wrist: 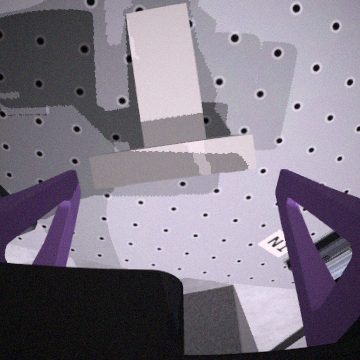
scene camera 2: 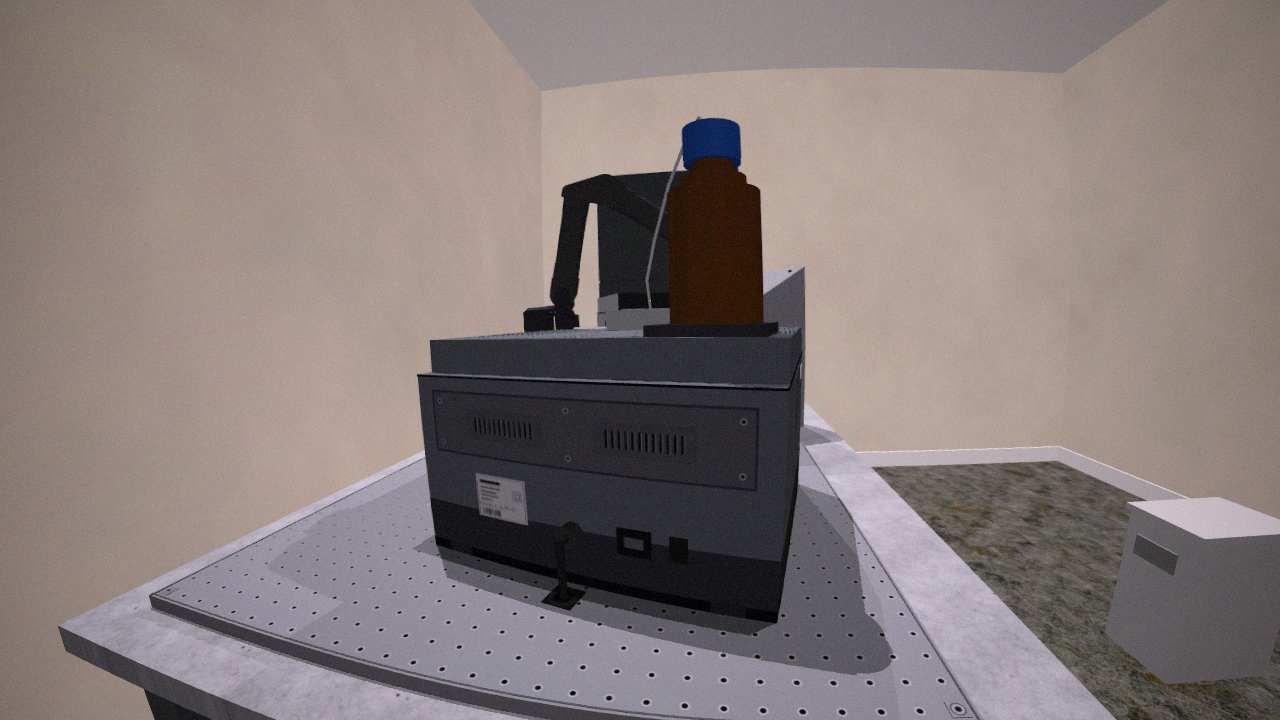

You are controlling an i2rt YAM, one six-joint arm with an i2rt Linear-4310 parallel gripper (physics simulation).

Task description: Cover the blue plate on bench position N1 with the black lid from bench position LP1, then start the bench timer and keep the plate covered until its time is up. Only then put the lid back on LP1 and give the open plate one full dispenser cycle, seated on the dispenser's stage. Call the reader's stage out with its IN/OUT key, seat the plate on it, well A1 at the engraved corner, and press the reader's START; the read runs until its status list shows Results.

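Frame: origin at the arm's base, x up, y back, z right, level; centimetres.
Where they show: gripper, fingertip midpoint: [wrist: 177, 180].
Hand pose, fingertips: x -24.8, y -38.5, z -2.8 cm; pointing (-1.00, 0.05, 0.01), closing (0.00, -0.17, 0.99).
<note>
Each offset is from my fingertips to the centre of the thing. "pt": to the spot under its first point. Level surfaces: height alone.
My gripper [wrist: 177, 180] [scene camera 2: 552, 318] is open, its two purple fingers wide apart with nothing between them. In the wrist view it hangs above the perforated board, near a pale T-shaped piece {pt dx -2.9, dy -3.4, dz -0.8 cm} [wrist: 172, 85] whose crossbar lies in line with the gap. What this piece is I cannot tell. A white label {pt dx -5.0, dy +9.5, dz +10.2 cm} [wrist: 274, 243], upside down and apparently reading N1, lies by the right finger. Beside it a dark, shiny-edged object {pt dx -3.0, dy +8.9, dz +16.5 cm} [wrist: 344, 261] shows partly through that finger's opening; I cannot tell if it is the plate. I cannot make out the blue plate, black lid or timer in either view.
A large dark grey instrument {pt dx +16.2, dy +17.9, dz -66.3 cm} [scene camera 2: 608, 358] shows its back on the perforated board {dx -5.0 cm} [scene camera 2: 295, 573]. A brown bottle {pt dx +25.0, dy +27.2, dz -67.2 cm} [scene camera 2: 716, 250] with a blue cap and a thin tube stands on it, in front of the arm. A grey block [wrist: 210, 317] shows low in the wrist view.
</note>
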